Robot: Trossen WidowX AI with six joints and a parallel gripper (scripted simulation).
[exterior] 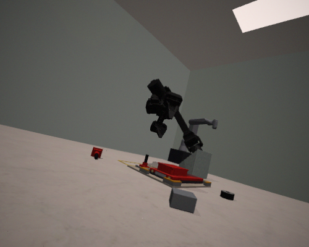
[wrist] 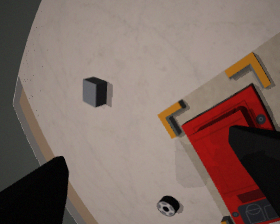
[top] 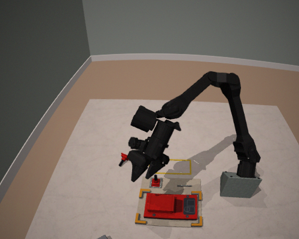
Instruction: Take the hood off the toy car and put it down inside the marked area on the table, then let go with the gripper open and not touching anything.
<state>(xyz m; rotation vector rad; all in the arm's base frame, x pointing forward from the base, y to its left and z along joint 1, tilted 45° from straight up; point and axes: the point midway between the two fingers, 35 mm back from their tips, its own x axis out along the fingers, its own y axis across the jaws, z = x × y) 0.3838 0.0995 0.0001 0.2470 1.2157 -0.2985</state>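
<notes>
Right now my gripper tip is 130 mm above the red hood, 70 mm past it and 10 mm to the right of it. The rest, counted from my gripper tip: black wheel (190 mm to the left, 160 mm below, 150 mm behind).
</notes>
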